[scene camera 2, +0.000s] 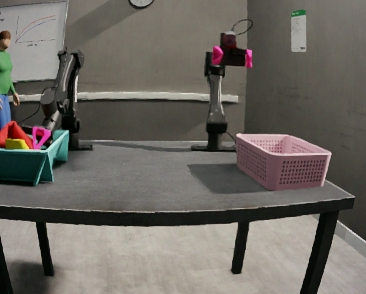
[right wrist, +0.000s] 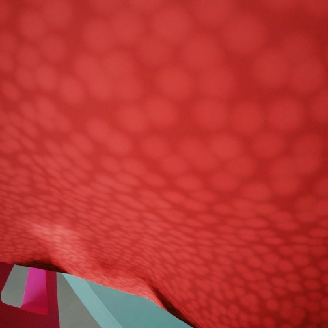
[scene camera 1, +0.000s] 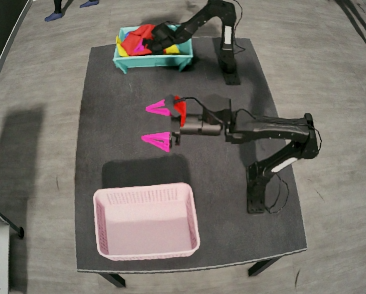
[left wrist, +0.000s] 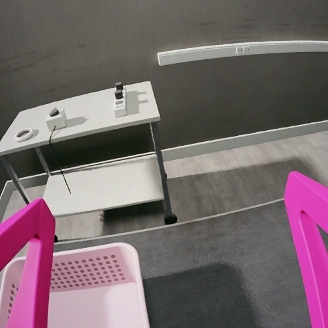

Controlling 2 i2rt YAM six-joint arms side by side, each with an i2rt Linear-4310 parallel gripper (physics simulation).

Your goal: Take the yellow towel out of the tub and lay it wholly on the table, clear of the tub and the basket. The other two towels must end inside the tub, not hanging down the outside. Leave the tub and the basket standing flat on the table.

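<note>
The teal tub (scene camera 1: 152, 61) (scene camera 2: 25, 166) (right wrist: 142, 310) stands upright on the table. A red towel (scene camera 1: 136, 40) (scene camera 2: 14, 132) (right wrist: 175, 150) lies heaped on top in it and fills most of the right wrist view. The yellow towel (scene camera 1: 121, 48) (scene camera 2: 16, 144) shows beneath it, at the tub's left end and near its right end in scene camera 1. A sliver of blue towel (scene camera 1: 127, 34) shows at the back left. My right gripper (scene camera 1: 143, 46) is open, down in the tub at the red towel; one finger is largely hidden. My left gripper (scene camera 1: 144, 123) (scene camera 2: 233, 56) (left wrist: 163, 199) is open and empty, high above the table.
A pink basket (scene camera 1: 195, 220) (scene camera 2: 300, 172) (left wrist: 138, 280) stands flat and empty at the table's near end in scene camera 1. A white cart (left wrist: 90, 117) stands beyond the table's edge. A person (scene camera 2: 5, 70) stands behind the table at the left of scene camera 2.
</note>
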